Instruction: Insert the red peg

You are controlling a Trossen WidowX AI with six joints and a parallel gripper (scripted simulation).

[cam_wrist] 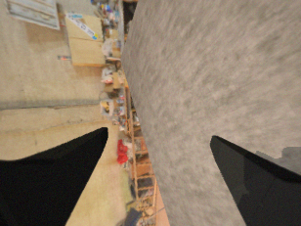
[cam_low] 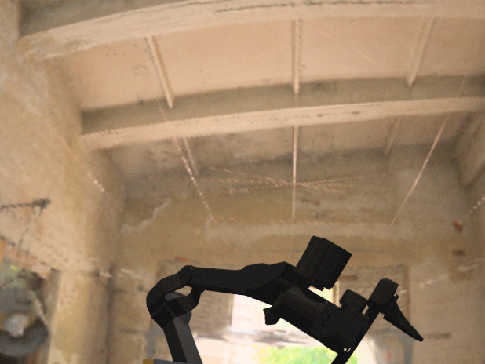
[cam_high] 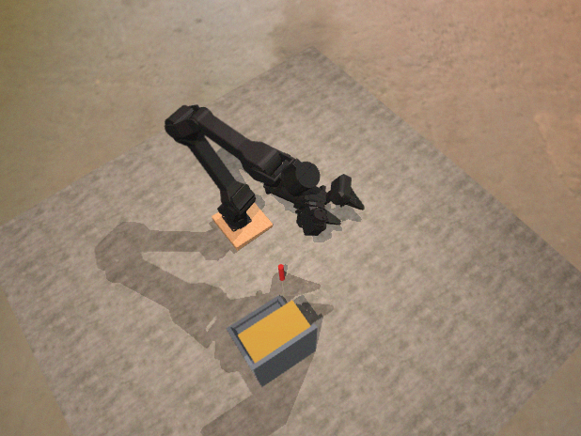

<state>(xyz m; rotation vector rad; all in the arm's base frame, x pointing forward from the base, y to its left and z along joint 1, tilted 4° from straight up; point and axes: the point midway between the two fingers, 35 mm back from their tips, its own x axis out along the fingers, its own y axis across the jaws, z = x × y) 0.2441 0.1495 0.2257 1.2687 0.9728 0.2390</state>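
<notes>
My gripper tip is 18 cm to the left of the red peg, 17 cm above it and 5 cm past it. The rest, counted from my gripper tip: orange roof 31 cm to the right, 12 cm ahead, 1 cm below.
</notes>
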